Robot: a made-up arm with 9 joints. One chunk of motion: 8 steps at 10 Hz.
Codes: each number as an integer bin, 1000 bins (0 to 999) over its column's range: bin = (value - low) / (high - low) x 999, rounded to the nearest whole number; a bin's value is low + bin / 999 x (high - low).
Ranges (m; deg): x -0.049..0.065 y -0.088..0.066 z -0.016..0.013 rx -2..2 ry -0.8..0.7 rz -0.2..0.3
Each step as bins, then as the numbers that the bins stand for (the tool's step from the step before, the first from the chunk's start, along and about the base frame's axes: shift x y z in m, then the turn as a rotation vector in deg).
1 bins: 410 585 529 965 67 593
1 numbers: -0.00221 0.00218 -0.00064 1.864 -0.699 0.097
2 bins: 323 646 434 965 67 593
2 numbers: -0.01214 0.01158 -0.00340 1.864 -0.699 0.097
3 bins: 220 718 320 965 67 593
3 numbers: -0.02389 0.02268 -0.00671 1.864 -0.699 0.097
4 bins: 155 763 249 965 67 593
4 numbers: -0.03131 0.02962 -0.00877 1.864 -0.699 0.097
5 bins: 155 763 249 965 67 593
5 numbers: -0.03131 0.02962 -0.00877 1.864 -0.699 0.097
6 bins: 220 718 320 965 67 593
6 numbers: -0.02389 0.02268 -0.00671 1.864 -0.699 0.097
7 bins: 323 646 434 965 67 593
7 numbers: -0.01214 0.01158 -0.00340 1.864 -0.699 0.097
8 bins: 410 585 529 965 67 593
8 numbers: -0.00221 0.00218 -0.00064 1.864 -0.699 0.097
